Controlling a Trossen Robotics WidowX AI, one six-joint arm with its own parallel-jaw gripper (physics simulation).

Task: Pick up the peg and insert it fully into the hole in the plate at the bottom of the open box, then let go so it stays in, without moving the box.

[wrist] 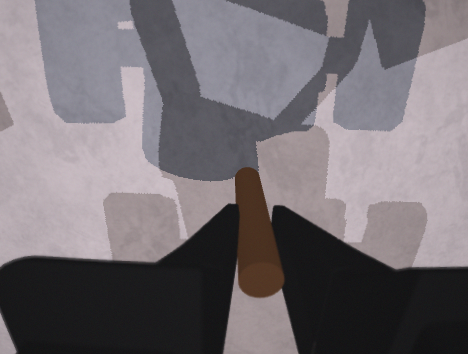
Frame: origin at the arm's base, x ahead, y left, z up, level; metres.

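Seen in the pictures: gripper, between the fingertips: (254,215).
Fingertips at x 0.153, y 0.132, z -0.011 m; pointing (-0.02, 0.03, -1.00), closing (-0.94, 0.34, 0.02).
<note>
A point is followed by its place in that frame.
The brown round peg (254,225) @(x 0.154, y 0.129, z 0.000 m) is in the lower middle of the wrist view. Its wide, lighter end face is toward the camera, and its narrower far end points up the view, at the edge of a dark shadow. My gripper (254,215) @(x 0.153, y 0.132, z -0.011 m) is shut on the peg, with one black finger against each side. The left finger's edge meets the peg, and the right finger's edge lies close along its other side. The box, the plate and its hole do not show in this view.
The pale, mottled table surface (80,165) @(x 0.239, y 0.100, z -0.060 m) lies under the peg and fingers. Overlapping grey, blue-grey and brownish shadows of the arm and gripper fall across it, darkest above the peg's far end.
</note>
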